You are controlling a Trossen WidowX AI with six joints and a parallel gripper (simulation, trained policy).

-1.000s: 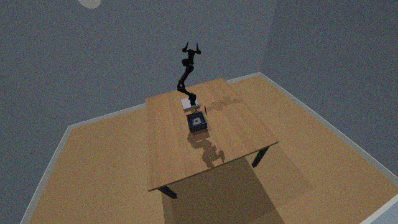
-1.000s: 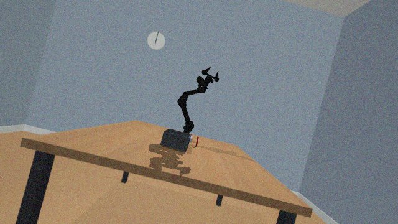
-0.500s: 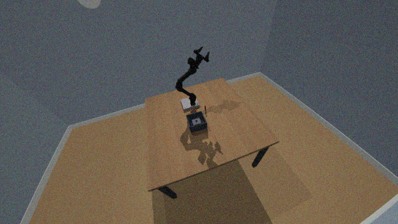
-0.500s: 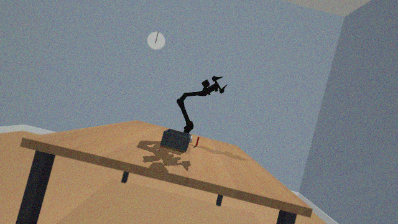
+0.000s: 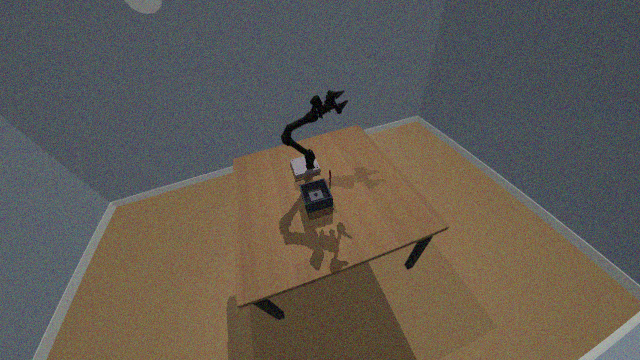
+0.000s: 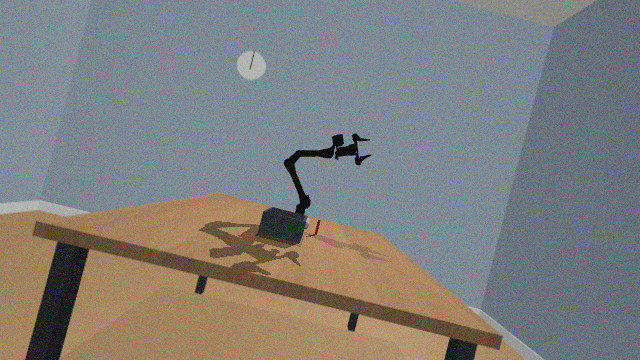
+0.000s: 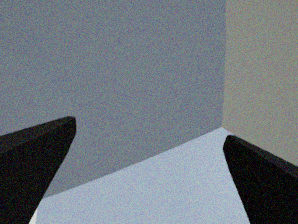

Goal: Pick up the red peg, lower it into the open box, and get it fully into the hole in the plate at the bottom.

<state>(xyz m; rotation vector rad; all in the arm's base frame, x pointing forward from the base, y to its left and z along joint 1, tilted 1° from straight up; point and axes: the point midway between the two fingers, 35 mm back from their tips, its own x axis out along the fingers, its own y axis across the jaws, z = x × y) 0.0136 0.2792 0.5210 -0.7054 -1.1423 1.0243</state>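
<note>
The red peg is 15 cm ahead of my gripper tip, 20 cm to the right of it and 52 cm below it. From my gripper tip the other things lie so: dark box (32 cm ahead, 36 cm to the right, 53 cm below).
</note>
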